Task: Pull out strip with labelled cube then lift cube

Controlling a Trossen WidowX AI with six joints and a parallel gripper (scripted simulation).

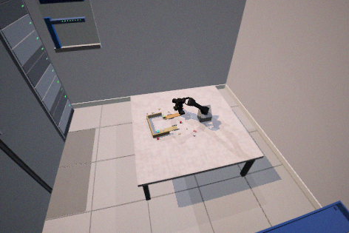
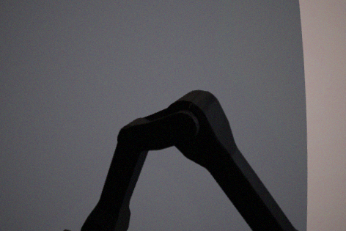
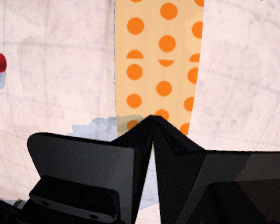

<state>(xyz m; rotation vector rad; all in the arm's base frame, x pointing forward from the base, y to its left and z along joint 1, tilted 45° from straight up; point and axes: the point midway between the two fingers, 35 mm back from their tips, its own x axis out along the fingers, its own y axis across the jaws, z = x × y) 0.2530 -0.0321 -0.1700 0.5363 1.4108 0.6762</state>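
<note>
Now: the strip 10 cm ahead of my gripper tip and 1 cm to the left of it.
</note>
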